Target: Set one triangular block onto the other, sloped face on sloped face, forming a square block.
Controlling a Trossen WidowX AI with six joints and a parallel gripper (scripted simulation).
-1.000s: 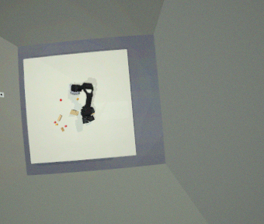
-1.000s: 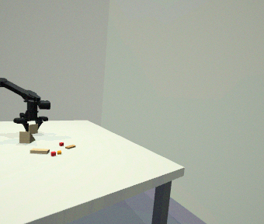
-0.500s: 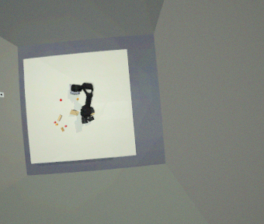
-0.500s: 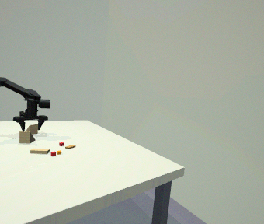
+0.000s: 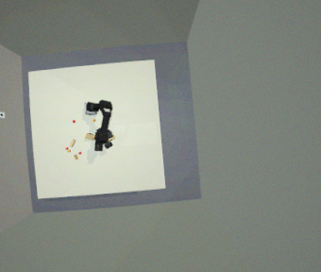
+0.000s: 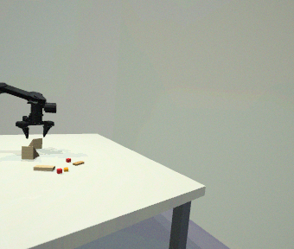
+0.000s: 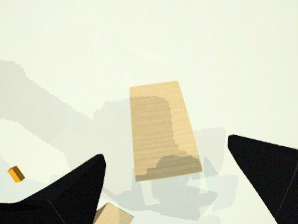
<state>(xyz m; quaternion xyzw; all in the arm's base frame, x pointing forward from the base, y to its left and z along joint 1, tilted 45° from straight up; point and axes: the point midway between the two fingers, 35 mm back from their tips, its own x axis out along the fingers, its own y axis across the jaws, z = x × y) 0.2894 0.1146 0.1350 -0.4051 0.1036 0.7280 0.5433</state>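
Now: gripper tip 1 cm to the left of the tan triangular block and 5 cm above it. Round my gripper tip: flat tan plank 5 cm ahead, 38 cm to the right, 6 cm below; small tan bar 19 cm ahead, 35 cm to the right, 6 cm below.
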